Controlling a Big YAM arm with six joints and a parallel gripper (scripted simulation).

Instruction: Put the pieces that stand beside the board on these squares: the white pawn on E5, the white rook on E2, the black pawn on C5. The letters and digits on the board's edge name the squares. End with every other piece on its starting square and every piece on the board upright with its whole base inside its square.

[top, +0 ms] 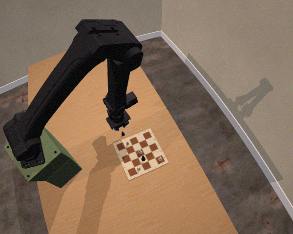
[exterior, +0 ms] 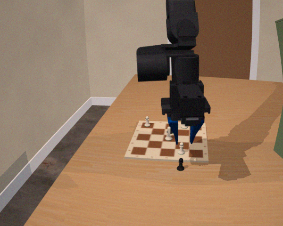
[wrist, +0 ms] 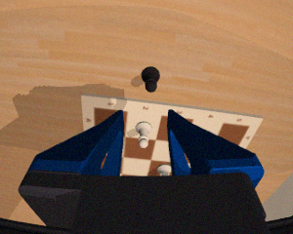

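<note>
The black pawn lies 7 cm below my hand. The rest, counted from my hand: tall black piece 17 cm to the right, 6 cm below, 5 cm ahead; tall white piece 13 cm to the right, 6 cm below, 5 cm ahead; chessboard 14 cm to the right, 8 cm below, 5 cm ahead.
</note>
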